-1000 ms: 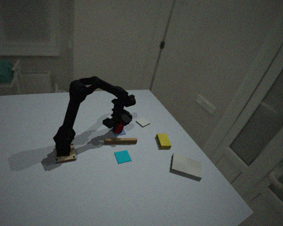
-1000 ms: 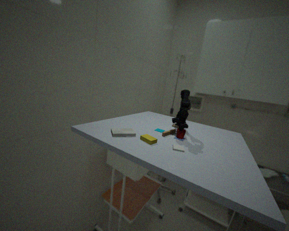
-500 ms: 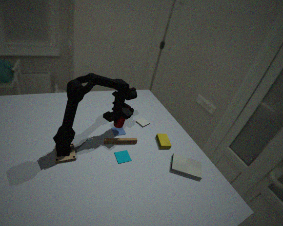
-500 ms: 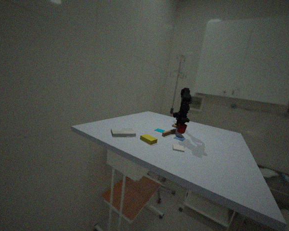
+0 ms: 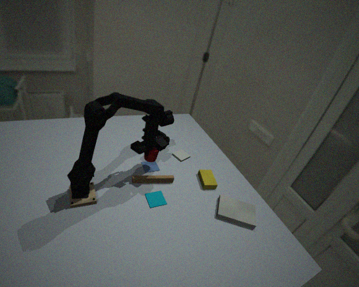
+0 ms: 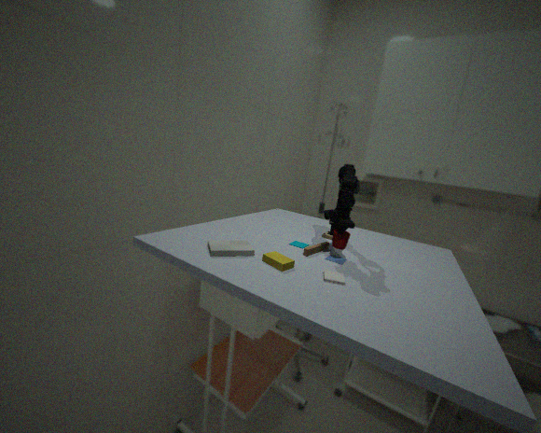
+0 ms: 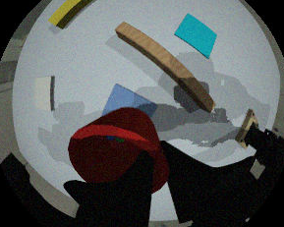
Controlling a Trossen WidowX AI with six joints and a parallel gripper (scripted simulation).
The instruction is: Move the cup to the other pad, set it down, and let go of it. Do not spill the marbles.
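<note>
Now: the cyan pad 19 cm to the right of my gripper tip, 10 cm below it and 2 cm ahead of it. The rest, counted from my gripper tip: white tile: 23 cm ahead, 10 cm to the left, 9 cm below; red cup: 2 cm to the left, 2 cm ahead; wooden block: 9 cm below, 8 cm to the right, 2 cm ahead.
</note>
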